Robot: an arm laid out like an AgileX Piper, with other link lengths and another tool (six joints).
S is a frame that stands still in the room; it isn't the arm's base.
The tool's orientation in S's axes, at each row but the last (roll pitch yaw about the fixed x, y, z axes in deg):
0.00, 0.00, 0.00
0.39, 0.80, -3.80
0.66, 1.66, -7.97
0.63, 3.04, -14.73
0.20, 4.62, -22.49
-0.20, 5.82, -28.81
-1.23, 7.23, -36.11
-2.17, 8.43, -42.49
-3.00, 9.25, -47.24
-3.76, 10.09, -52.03
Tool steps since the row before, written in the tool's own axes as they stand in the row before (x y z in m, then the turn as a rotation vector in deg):
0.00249, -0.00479, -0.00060, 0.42, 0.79, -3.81
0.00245, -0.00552, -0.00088, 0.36, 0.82, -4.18
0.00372, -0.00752, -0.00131, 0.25, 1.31, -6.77
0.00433, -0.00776, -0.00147, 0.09, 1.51, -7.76
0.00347, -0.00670, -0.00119, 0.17, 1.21, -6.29
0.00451, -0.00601, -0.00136, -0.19, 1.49, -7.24
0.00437, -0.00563, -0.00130, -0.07, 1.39, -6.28
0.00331, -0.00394, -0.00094, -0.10, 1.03, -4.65
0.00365, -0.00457, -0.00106, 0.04, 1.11, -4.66
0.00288, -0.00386, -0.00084, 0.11, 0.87, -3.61
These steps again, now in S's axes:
0.00249, -0.00479, -0.00060, 0.42, 0.79, -3.81
0.00207, -0.00566, -0.00095, 0.36, 0.83, -4.18
0.00260, -0.00794, -0.00150, 0.25, 1.37, -6.76
0.00213, -0.00857, -0.00178, 0.10, 1.62, -7.74
0.00054, -0.00747, -0.00149, 0.16, 1.27, -6.28
0.00091, -0.00737, -0.00179, -0.10, 1.73, -7.19
0.00005, -0.00704, -0.00172, 0.04, 1.52, -6.25
-0.00035, -0.00506, -0.00127, 0.00, 1.16, -4.62
-0.00103, -0.00568, -0.00140, 0.15, 1.11, -4.66
-0.00140, -0.00456, -0.00108, 0.17, 0.81, -3.62

